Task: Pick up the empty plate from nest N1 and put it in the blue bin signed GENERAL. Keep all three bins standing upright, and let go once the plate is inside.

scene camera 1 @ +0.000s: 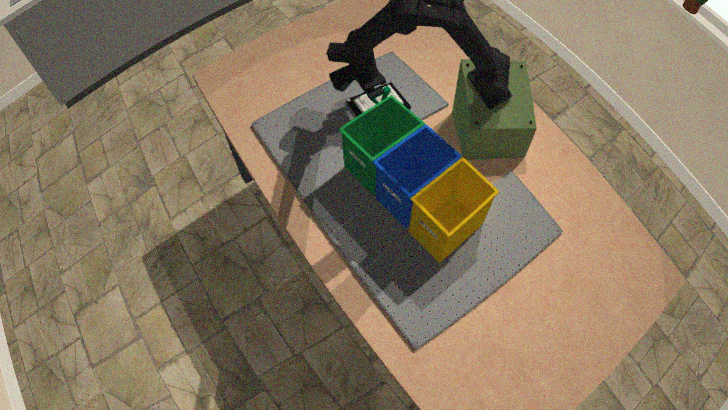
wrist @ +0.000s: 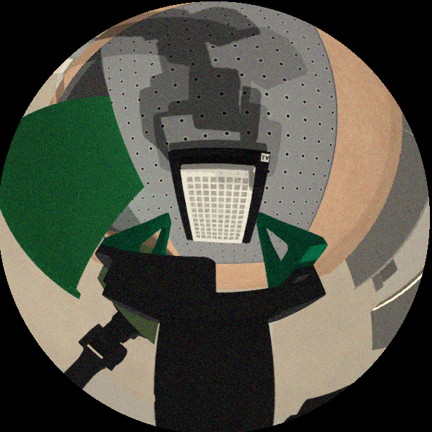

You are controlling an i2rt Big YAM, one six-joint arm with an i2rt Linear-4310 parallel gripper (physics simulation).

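The white plate with a grid of wells lies in the black frame of the nest, which bears a small white label at one corner. In the scene view the plate is partly covered by the gripper. My gripper is open and empty, its green fingers apart on either side of the plate's near end; how high they are above it I cannot tell. The blue bin stands upright between the green bin and the yellow bin, which are also upright.
The green bin's wall rises close on the left in the wrist view. The bins stand on a grey perforated board on the tan table. The arm's green base block stands behind the bins.
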